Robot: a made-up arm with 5 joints.
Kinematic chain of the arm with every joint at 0, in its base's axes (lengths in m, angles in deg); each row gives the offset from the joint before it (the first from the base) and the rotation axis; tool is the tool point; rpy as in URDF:
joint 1: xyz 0.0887 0 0.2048 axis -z
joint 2: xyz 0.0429 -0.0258 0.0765 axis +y
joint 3: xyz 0.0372 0 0.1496 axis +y
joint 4: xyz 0.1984 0 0.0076 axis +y
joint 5: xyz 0.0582 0.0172 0 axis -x
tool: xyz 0 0 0 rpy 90 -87.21 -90
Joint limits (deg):
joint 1: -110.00..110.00
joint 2: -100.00..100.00
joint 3: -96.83..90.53
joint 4: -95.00..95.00
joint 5: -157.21..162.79
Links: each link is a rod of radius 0.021 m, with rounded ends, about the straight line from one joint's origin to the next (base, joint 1, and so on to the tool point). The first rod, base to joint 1, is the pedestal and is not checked.
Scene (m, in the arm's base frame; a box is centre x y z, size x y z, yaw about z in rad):
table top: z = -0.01
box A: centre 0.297 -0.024 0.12 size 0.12 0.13 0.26 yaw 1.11
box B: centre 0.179 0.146 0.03 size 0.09 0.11 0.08 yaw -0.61
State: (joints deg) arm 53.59 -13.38 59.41 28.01 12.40
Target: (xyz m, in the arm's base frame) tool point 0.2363 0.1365 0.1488
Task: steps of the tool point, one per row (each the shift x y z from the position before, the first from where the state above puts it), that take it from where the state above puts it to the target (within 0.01 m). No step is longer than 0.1 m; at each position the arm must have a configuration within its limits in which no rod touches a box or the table.
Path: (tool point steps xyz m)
1: 0.0557 0.0220 0.0409
2: 0.0413 0.0443 0.0463
3: 0.0177 0.0578 0.0489
4: -0.0097 0.0589 0.0486
5: 0.0198 0.0644 -0.0617
6: -0.0185 0.0618 -0.0658
7: -0.0488 0.0412 -0.0623
8: -0.0634 0.0103 -0.0523
9: 0.0232 -0.0254 -0.0196
10: 0.0163 -0.0298 -0.0162

